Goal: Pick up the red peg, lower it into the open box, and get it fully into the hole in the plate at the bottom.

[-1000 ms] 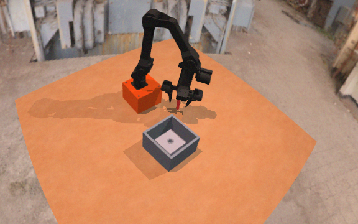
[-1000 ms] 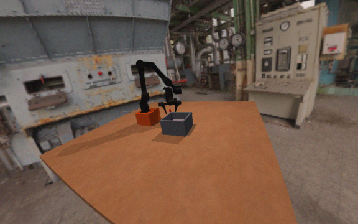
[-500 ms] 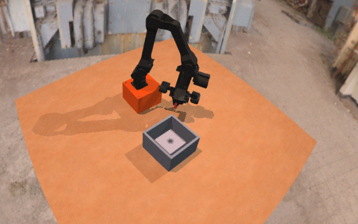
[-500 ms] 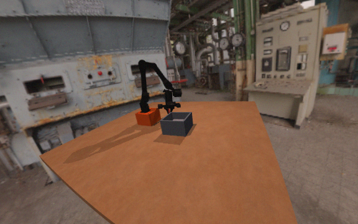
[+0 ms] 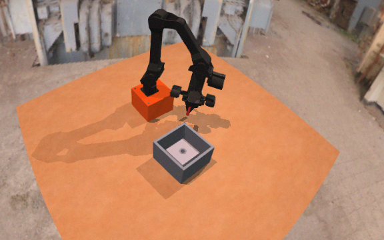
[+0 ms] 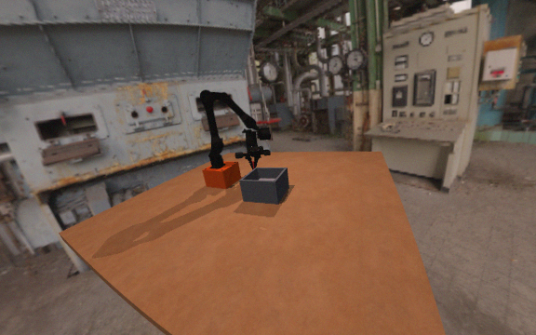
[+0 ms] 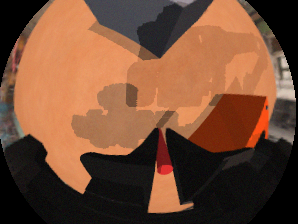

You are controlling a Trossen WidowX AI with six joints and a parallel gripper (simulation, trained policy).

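Now: the pale plate 15 cm ahead of my gripper tip, 16 cm to the right of it and 1 cm below it. Round my gripper tip: red peg 1 cm behind, 1 cm to the left; grey box 15 cm ahead, 16 cm to the right, 3 cm below.
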